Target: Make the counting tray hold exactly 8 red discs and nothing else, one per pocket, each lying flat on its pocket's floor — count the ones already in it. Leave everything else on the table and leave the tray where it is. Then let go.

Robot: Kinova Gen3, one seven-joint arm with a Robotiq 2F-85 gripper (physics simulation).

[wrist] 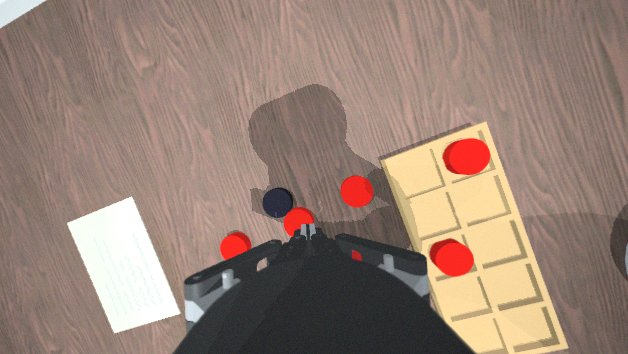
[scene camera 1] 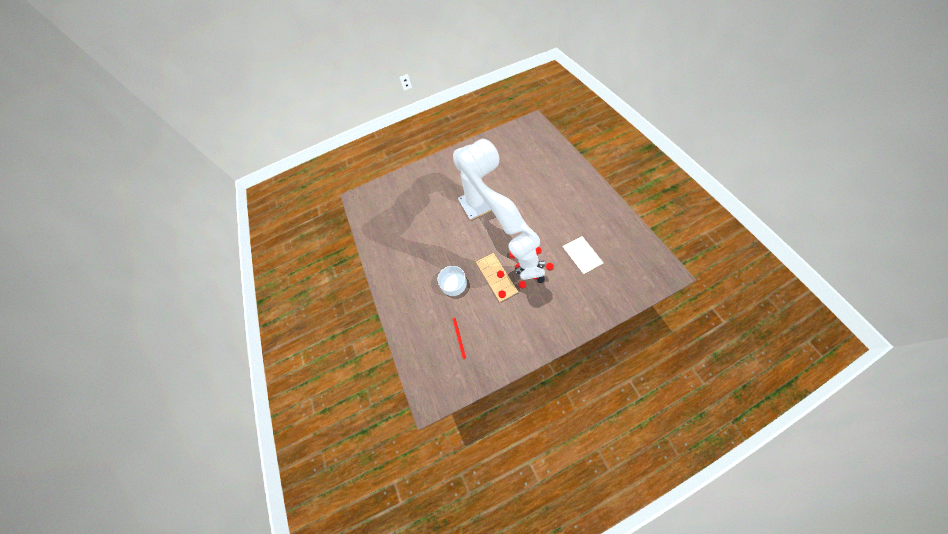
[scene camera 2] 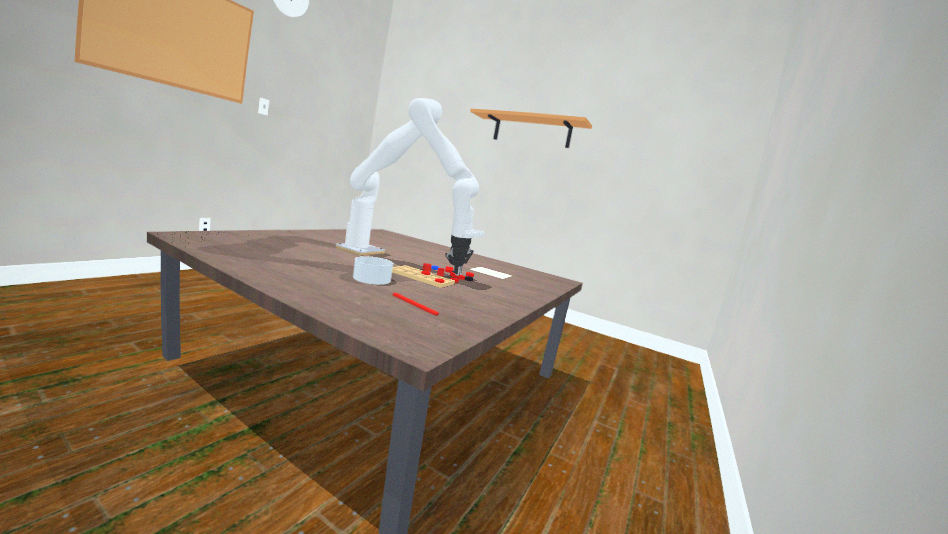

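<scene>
The counting tray (scene camera 1: pixel 489 265) (scene camera 2: pixel 407 272) (wrist: pixel 452 300) is pale wood with two columns of pockets. A red disc (scene camera 1: pixel 502 294) (scene camera 2: pixel 439 280) (wrist: pixel 466 156) sits in an end pocket. Another red piece (scene camera 1: pixel 500 273) (wrist: pixel 452 258) is further along; whether it is one flat disc or a stack is unclear. Part of the tray is hidden in the wrist view. My gripper (scene camera 2: pixel 458 271) (wrist: pixel 308 233) is shut and empty, low over the table beside the tray. A red disc (wrist: pixel 298 221) is right at its fingertips. Other loose red discs include one (scene camera 1: pixel 522 284) (wrist: pixel 356 191) towards the tray and one (scene camera 1: pixel 549 266) (scene camera 2: pixel 469 273) (wrist: pixel 235 245) opposite.
A dark disc (scene camera 1: pixel 540 279) (scene camera 2: pixel 469 278) (wrist: pixel 277 202) lies near the fingertips. A blue piece (scene camera 2: pixel 435 267) is behind the tray. A white paper (scene camera 1: pixel 583 254) (scene camera 2: pixel 490 272) (wrist: pixel 122 265) lies beyond the discs. A bowl (scene camera 1: pixel 452 281) (scene camera 2: pixel 372 270) and a red stick (scene camera 1: pixel 459 338) (scene camera 2: pixel 415 303) are on the tray's other side.
</scene>
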